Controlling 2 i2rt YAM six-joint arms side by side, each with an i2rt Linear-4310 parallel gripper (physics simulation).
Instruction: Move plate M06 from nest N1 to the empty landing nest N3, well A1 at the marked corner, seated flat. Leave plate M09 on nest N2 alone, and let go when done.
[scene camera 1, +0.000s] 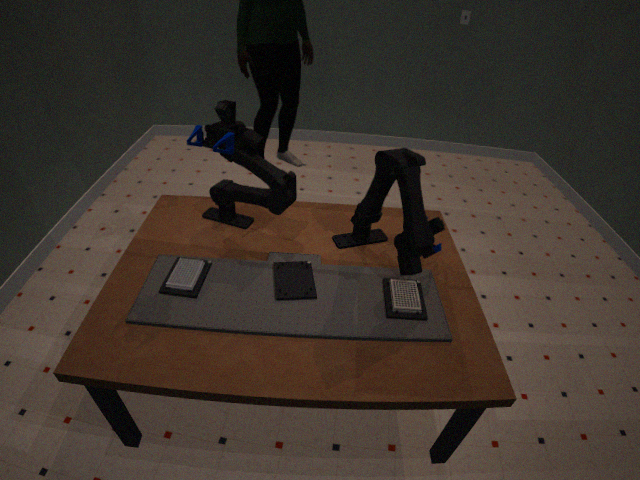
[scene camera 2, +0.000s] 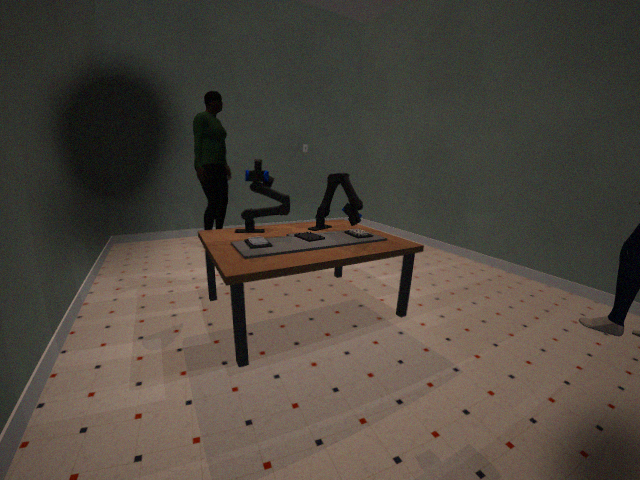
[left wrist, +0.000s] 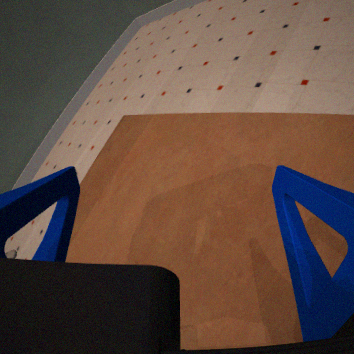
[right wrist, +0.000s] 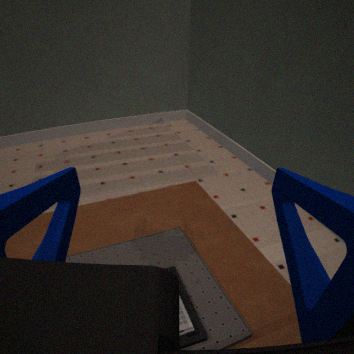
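A white plate (scene camera 1: 186, 273) (scene camera 2: 257, 241) sits on the dark nest at picture left. Part of this plate (right wrist: 185, 320) shows low in the right wrist view. A pale gridded plate (scene camera 1: 405, 295) (scene camera 2: 358, 233) sits on the dark nest at picture right. The middle nest (scene camera 1: 294, 280) (scene camera 2: 309, 236) is empty. Plate and nest labels and the A1 marks cannot be read. My left gripper (scene camera 1: 433, 250) (left wrist: 175, 176) is open and empty, above the table behind the right-hand plate, partly hidden by its wrist. My right gripper (scene camera 1: 209, 138) (scene camera 2: 256, 176) (right wrist: 175, 178) is open and empty, raised high behind the left-hand plate.
All nests stand on a grey perforated board (scene camera 1: 232, 312) (scene camera 2: 279, 248) (right wrist: 215, 295) on the wooden table (scene camera 1: 258, 361) (scene camera 2: 320, 262) (left wrist: 200, 145). A person in green (scene camera 1: 273, 62) (scene camera 2: 209, 139) stands behind the table. Another person's legs (scene camera 2: 628, 279) show at the right edge of scene camera 2.
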